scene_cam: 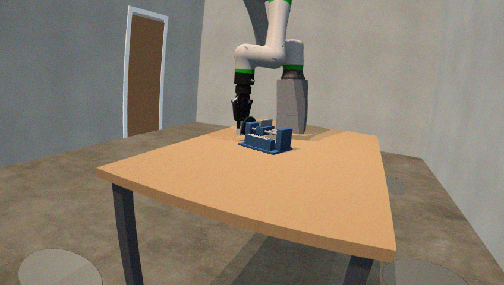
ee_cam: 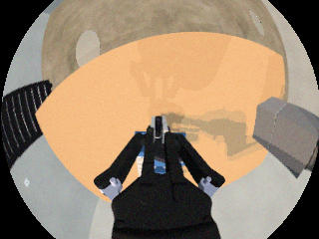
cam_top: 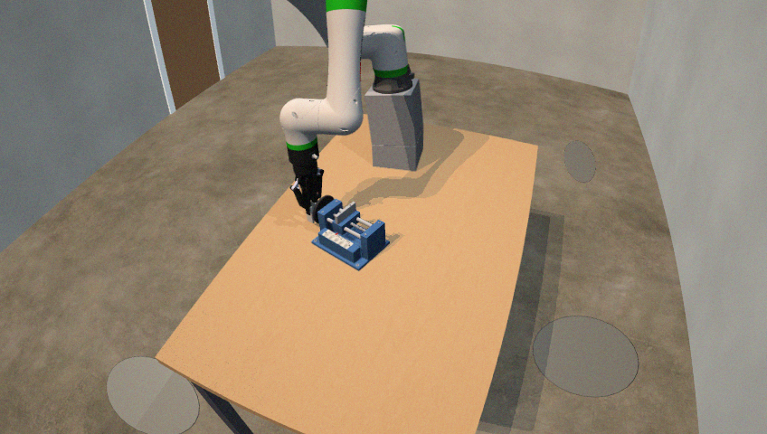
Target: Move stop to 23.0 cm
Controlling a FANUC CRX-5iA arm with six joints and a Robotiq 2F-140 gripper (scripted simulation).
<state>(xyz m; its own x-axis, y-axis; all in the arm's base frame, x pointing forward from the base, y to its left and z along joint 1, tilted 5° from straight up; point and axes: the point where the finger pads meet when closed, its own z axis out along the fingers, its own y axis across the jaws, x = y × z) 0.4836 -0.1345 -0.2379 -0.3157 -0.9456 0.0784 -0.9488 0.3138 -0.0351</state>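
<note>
Now: the black handwheel 2 cm to the left of my hand and 1 cm below it. Also, from my hand: grey stop plate (3 cm ahead, 13 cm to the left, 3 cm above).
</note>
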